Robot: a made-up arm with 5 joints.
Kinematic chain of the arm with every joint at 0, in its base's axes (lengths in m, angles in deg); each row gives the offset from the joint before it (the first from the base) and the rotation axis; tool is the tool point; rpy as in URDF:
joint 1: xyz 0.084 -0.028 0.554 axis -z
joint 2: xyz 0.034 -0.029 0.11 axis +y
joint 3: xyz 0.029 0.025 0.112 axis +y
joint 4: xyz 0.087 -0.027 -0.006 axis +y
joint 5: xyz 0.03 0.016 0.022 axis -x
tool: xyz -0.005 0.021 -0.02 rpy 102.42 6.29 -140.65
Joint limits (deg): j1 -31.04..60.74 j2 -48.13..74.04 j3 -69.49..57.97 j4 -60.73..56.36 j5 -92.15..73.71
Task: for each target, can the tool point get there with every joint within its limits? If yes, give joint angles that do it. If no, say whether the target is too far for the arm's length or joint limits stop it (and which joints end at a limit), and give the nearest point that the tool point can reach.
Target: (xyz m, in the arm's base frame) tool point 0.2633 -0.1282 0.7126
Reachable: yes | joints 27.10 21.68 -5.42 4.95 31.45
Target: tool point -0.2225 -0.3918 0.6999
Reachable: no: too far | nearest point -0.0145 -0.0824 0.8230 | short by 0.393 m
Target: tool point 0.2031 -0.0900 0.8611
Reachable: yes | joints 32.40 7.40 -57.63 -25.64 -19.38
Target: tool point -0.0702 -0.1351 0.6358
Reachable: no: joint limits stop it (at a limit: joint 1, joint 2, joint 3, joint 4, joint 5) | nearest point 0.0900 -0.0966 0.6137 | short by 0.166 m
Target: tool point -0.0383 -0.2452 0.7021
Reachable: no: joint limits stop it (at a limit: joint 1, joint 5) | nearest point 0.1227 -0.1550 0.7021 | short by 0.185 m
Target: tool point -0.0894 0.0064 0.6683
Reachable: no: joint limits stop it (at a limit: joint 2, joint 3, joint 5) | nearest point -0.0068 -0.0100 0.7980 | short by 0.155 m
